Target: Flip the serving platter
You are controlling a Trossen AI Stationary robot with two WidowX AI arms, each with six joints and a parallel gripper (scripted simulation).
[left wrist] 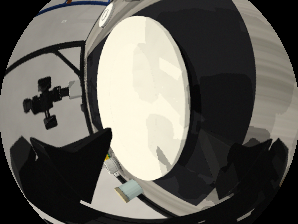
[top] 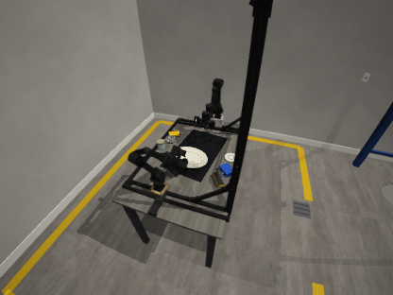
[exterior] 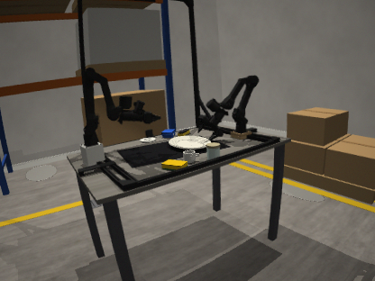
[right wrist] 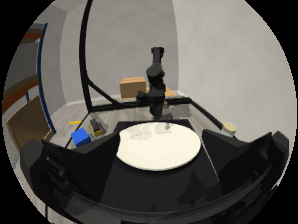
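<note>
Now: left hand 120 mm to the left of the white serving platter and 50 mm above it. The rest, counted from my left hand: black drying mat 230 mm to the right, 70 mm below; mug 270 mm ahead, 230 mm to the right, 40 mm below; yellow-black item 300 mm behind, 50 mm below, 20 mm to the right.
Now: right hand 210 mm to the right of the white serving platter and 190 mm above it. Round my right hand: yellow sponge (300 mm ahead, 190 mm below); black drying mat (10 mm behind, 100 mm to the left, 210 mm below); mug (260 mm ahead, 100 mm to the left, 180 mm below).
</note>
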